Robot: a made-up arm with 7 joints.
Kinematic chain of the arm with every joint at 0, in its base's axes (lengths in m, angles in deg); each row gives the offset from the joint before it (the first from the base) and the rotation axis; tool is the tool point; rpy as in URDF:
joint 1: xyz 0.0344 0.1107 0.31 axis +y
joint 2: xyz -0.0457 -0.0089 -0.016 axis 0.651 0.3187 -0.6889
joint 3: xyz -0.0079 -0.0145 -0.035 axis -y
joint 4: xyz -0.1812 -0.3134 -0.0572 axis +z
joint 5: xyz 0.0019 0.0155 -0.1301 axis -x
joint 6: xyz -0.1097 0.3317 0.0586 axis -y
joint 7: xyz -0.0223 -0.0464 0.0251 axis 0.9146 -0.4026 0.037
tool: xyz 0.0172 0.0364 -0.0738 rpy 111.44 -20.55 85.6
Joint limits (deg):
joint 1: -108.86..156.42
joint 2: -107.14..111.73
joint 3: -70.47..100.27
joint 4: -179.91..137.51
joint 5: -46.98..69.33
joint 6: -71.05..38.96
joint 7: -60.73..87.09
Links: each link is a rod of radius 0.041 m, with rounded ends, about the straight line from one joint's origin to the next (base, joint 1, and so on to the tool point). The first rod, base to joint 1, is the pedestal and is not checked.
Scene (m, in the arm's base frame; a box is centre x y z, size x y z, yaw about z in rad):
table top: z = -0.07
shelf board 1: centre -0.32 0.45 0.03 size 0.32 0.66 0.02 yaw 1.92
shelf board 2: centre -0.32 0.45 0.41 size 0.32 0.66 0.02 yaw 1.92
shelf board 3: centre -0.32 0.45 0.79 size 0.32 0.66 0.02 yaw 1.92
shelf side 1: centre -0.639 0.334 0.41 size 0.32 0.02 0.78 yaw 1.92
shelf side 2: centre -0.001 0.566 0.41 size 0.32 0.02 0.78 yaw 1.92
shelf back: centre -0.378 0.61 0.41 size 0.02 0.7 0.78 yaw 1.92
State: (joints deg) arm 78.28 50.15 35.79 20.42 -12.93 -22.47 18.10
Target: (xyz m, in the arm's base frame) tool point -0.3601 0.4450 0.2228
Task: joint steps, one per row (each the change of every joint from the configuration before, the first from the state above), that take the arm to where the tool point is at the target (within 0.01 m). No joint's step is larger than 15 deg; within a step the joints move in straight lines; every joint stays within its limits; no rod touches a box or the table.
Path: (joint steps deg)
1: 0.09 -11.81 -2.88 -11.11 -9.32 1.30 2.07
2: 0.10 -11.81 -2.88 -11.11 -9.32 1.31 2.08
3: -9.74 -8.19 11.20 -3.76 3.61 1.04 -1.98
4: -9.74 -8.19 11.19 -3.75 3.60 1.03 -1.98
5: -9.74 -8.19 11.20 -3.76 3.60 1.04 -1.97
6: 1.24 14.03 -2.10 8.65 7.11 -1.43 0.31
7: 1.24 14.03 -2.09 8.65 7.10 -1.44 0.32
8: 1.24 14.02 -2.09 8.65 7.10 -1.43 0.31
9: 1.24 14.03 -2.10 8.65 7.10 -1.43 0.32

